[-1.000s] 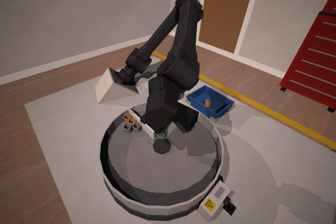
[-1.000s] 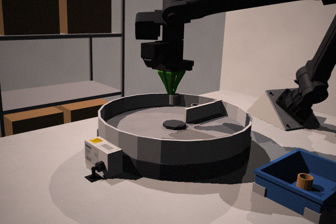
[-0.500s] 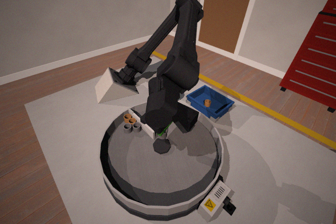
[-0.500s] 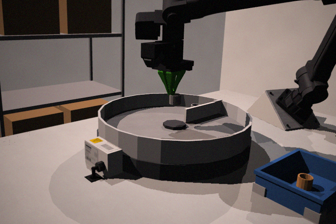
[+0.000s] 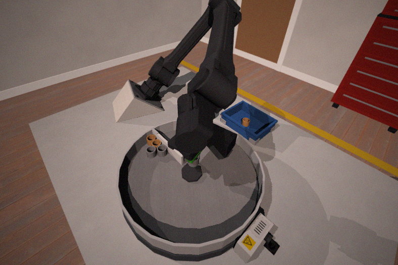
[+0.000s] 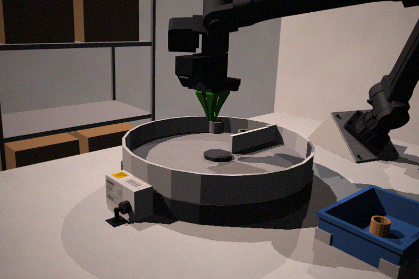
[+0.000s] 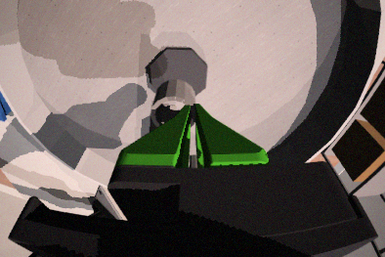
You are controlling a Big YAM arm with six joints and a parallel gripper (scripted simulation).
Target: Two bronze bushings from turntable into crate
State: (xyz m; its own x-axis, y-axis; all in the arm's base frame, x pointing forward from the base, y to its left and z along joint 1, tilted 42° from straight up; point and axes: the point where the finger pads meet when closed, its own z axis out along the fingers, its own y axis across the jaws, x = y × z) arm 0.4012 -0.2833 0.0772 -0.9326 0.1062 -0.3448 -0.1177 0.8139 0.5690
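My gripper is now 9 cm above the turntable, 1 cm to the right of it and 1 cm past it. The rest, counted from my hand: blue crate 38 cm to the left, 12 cm below, 2 cm behind.
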